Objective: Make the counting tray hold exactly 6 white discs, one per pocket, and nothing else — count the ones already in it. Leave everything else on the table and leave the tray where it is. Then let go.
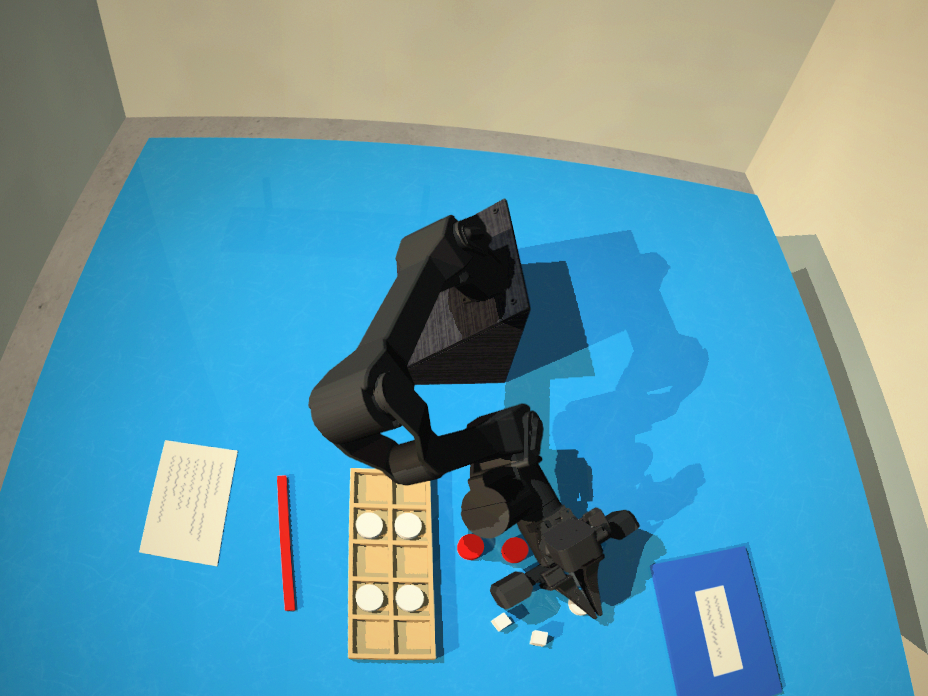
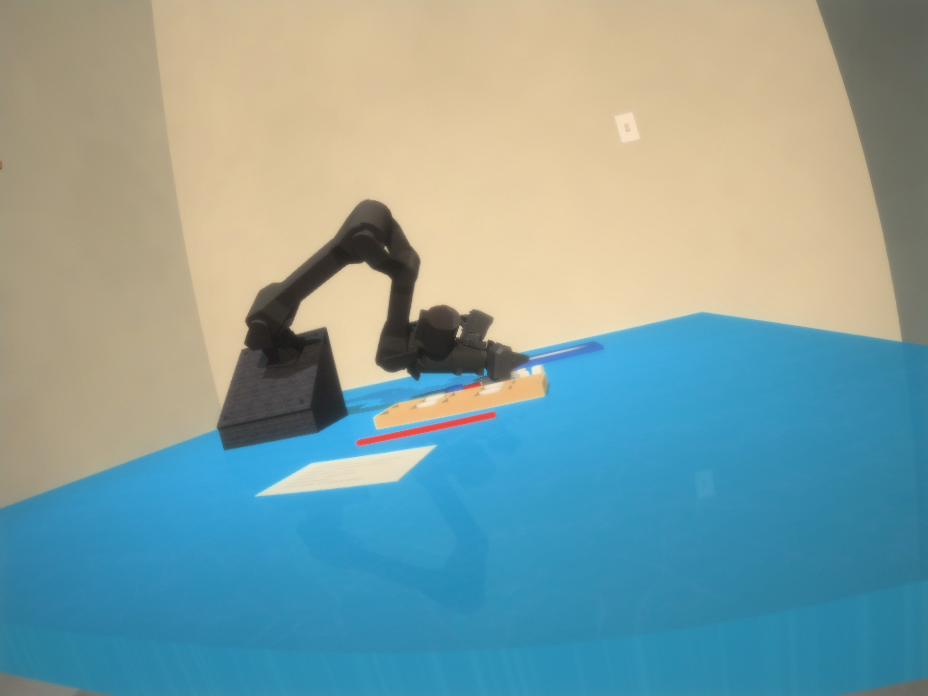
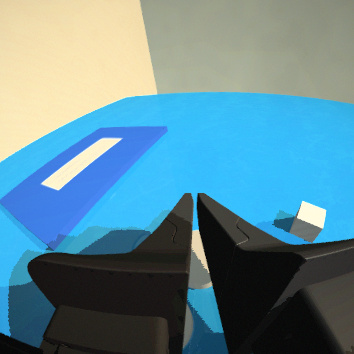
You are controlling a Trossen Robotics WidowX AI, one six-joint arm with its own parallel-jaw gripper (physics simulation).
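Observation:
The wooden counting tray (image 1: pixel 351 566) (image 2: pixel 448 413) lies at the front of the table, with several white discs in its pockets, among them one (image 1: pixel 369 525) in the second row and one (image 1: pixel 410 598) in the fourth row. My gripper (image 1: pixel 593 608) (image 2: pixel 524 359) (image 3: pixel 193 199) is low over the table to the right of the tray, and its fingers are nearly touching. The fingers do not hold it.
Two red discs (image 1: pixel 470 546) (image 1: pixel 514 550) lie between the tray and the gripper. Two white cubes (image 1: pixel 501 622) (image 1: pixel 539 638) (image 3: pixel 309 219) lie in front. A blue book (image 1: pixel 717 622) (image 3: pixel 70 182) lies right. A red stick (image 1: pixel 286 543) (image 2: pixel 427 428) and a white card (image 1: pixel 188 501) (image 2: pixel 351 470) lie left.

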